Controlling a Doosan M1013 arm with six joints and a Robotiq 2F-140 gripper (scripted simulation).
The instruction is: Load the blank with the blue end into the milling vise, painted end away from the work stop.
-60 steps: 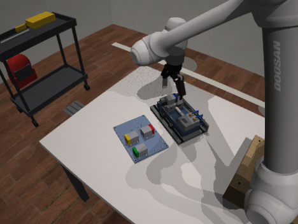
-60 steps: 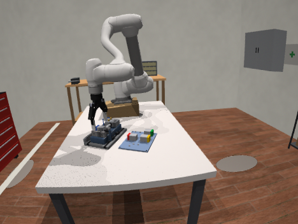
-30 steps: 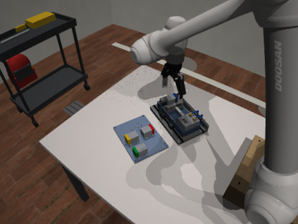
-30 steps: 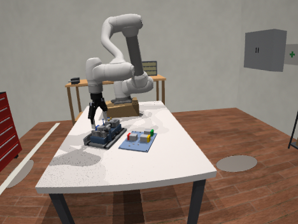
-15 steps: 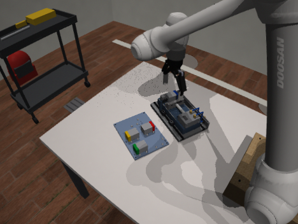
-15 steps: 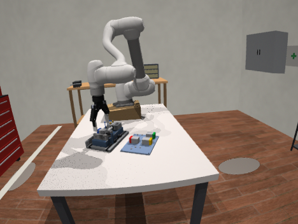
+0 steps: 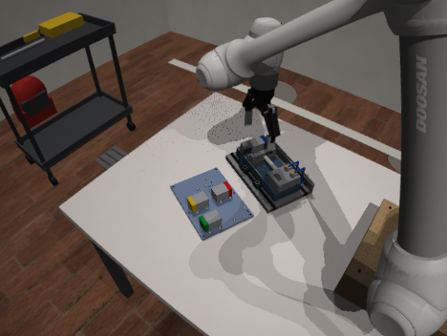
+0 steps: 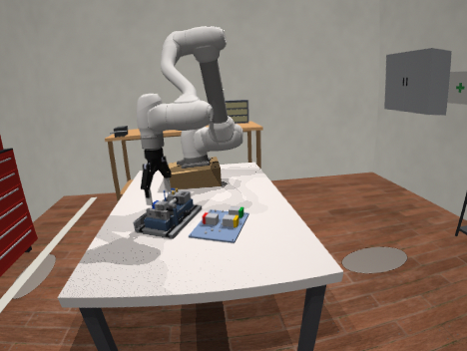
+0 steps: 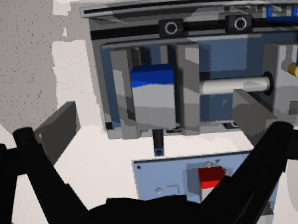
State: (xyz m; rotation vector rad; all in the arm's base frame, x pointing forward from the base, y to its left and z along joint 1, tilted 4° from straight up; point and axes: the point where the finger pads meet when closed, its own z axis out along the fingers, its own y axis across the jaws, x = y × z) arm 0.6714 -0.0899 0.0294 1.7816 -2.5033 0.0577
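The blue-ended blank lies 50 mm below my hand. The rest, counted from my hand: vise 70 mm behind, 20 mm to the left, 110 mm below; red-ended blank 10 mm behind, 210 mm to the left, 120 mm below; infeed plate 250 mm to the left, 140 mm below.
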